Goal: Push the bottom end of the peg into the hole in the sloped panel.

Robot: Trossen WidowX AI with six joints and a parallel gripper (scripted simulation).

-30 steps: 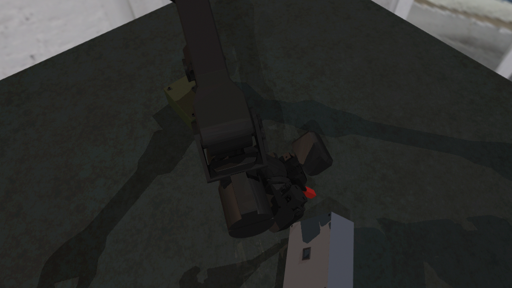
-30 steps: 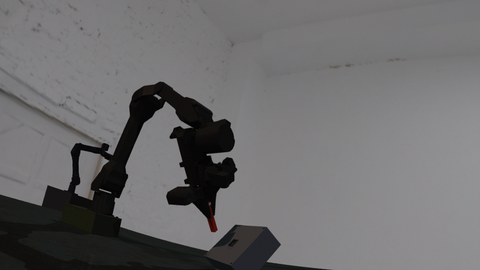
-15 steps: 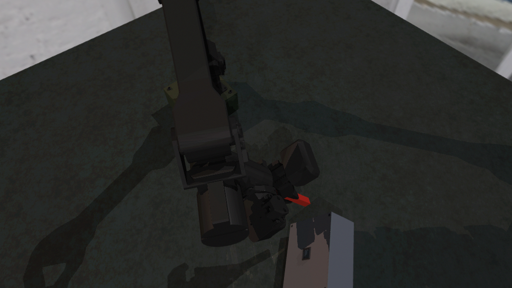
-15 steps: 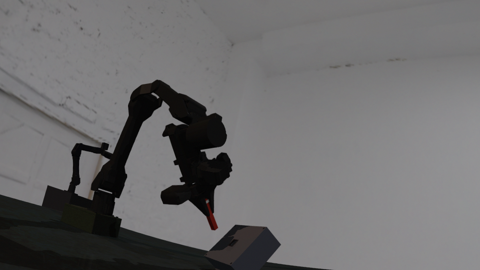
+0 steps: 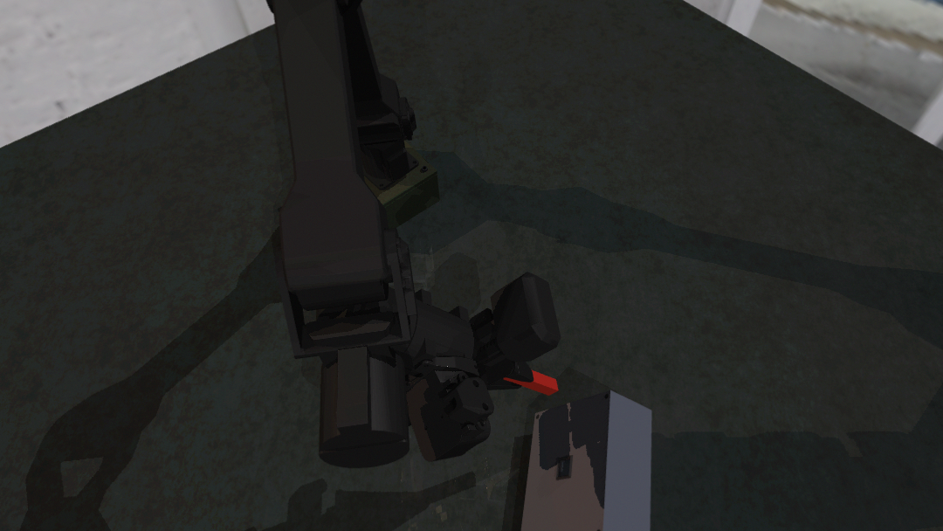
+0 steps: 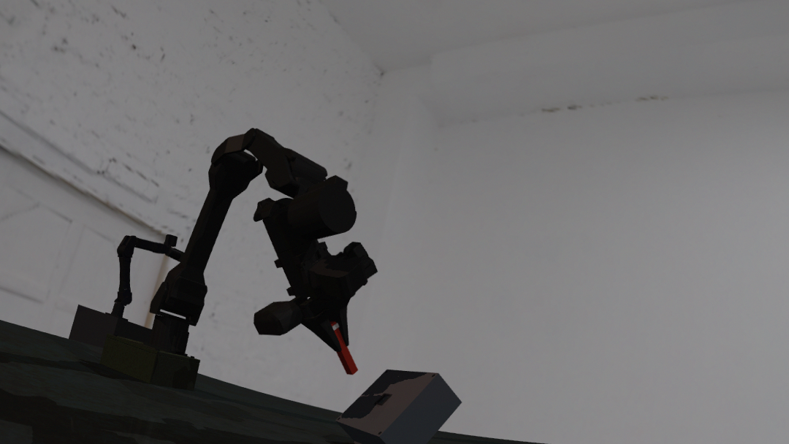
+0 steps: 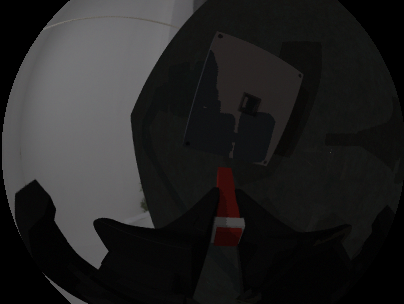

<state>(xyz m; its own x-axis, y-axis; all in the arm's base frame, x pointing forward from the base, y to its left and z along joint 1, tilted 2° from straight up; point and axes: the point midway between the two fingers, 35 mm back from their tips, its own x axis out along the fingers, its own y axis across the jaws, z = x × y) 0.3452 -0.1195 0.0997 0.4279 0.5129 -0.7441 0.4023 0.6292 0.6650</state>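
Now: gripper tip 9 cm short of the sloped panel and 7 cm above it. From my gripper tip the other things lie so: red peg 1 cm behind, 1 cm to the right, 1 cm above.
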